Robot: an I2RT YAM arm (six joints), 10 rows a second.
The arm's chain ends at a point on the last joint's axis. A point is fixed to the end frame.
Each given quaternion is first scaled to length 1.
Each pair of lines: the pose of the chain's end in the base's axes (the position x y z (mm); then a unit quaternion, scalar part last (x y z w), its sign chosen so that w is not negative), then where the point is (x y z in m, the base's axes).
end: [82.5 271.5 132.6 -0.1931 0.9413 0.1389 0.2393]
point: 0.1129 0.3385 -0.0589
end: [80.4 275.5 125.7 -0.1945 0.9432 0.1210 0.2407]
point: 0.1130 0.3357 -0.0677
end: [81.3 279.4 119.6 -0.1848 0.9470 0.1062 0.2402]
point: 0.1155 0.3340 -0.0752
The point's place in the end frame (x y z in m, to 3 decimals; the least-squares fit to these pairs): 0.052 0.014 0.198
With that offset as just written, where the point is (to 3 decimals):
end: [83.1 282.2 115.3 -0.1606 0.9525 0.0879 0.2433]
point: 0.121 0.330 -0.081
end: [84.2 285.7 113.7 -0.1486 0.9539 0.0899 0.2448]
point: 0.123 0.335 -0.082
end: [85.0 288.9 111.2 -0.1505 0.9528 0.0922 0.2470]
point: 0.125 0.339 -0.084
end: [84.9 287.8 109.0 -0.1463 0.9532 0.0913 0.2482]
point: 0.125 0.338 -0.086
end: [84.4 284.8 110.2 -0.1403 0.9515 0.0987 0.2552]
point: 0.127 0.338 -0.083
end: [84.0 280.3 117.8 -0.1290 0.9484 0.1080 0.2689]
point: 0.132 0.338 -0.073
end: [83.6 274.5 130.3 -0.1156 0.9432 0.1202 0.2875]
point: 0.139 0.338 -0.057
